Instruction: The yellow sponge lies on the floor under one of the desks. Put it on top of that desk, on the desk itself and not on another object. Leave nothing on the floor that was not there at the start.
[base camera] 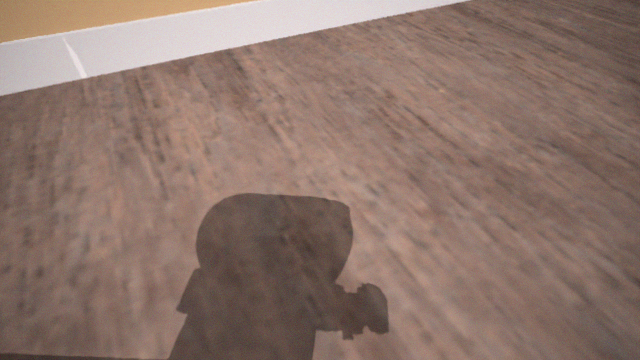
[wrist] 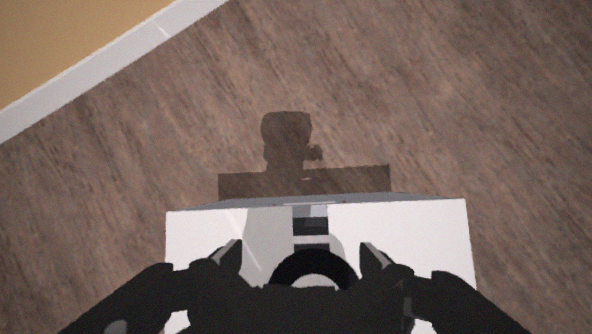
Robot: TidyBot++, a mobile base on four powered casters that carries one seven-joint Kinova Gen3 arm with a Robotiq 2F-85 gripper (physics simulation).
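Places are measured from the arm's base along level axes (x ahead, y left, z up), in millimetres.
Pixels of known places: gripper, fingertip midpoint: (wrist: 300, 254).
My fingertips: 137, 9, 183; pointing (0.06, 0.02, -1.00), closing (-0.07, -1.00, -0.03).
Note:
Behind a point stands the place of what it marks, as x, y, z.
My gripper (wrist: 300, 254) @[137, 9, 183] is open, its two black fingers wide apart above the white top of my own base in the wrist view. No object shows between the fingers. The yellow sponge does not show in the base camera view or in the wrist view. No desk shows in either view.
A tan wall (base camera: 100, 17) @[826, 454, -292] (wrist: 60, 45) @[657, 748, -241] with a white baseboard (base camera: 165, 45) @[864, 360, -363] (wrist: 95, 65) @[648, 736, -334] runs across the upper left of both views. Brown wood-look floor (base camera: 400, 150) @[559, -103, -397] (wrist: 425, 100) @[461, -431, -396] lies in front of my base, with the shadow of my arm and base on it.

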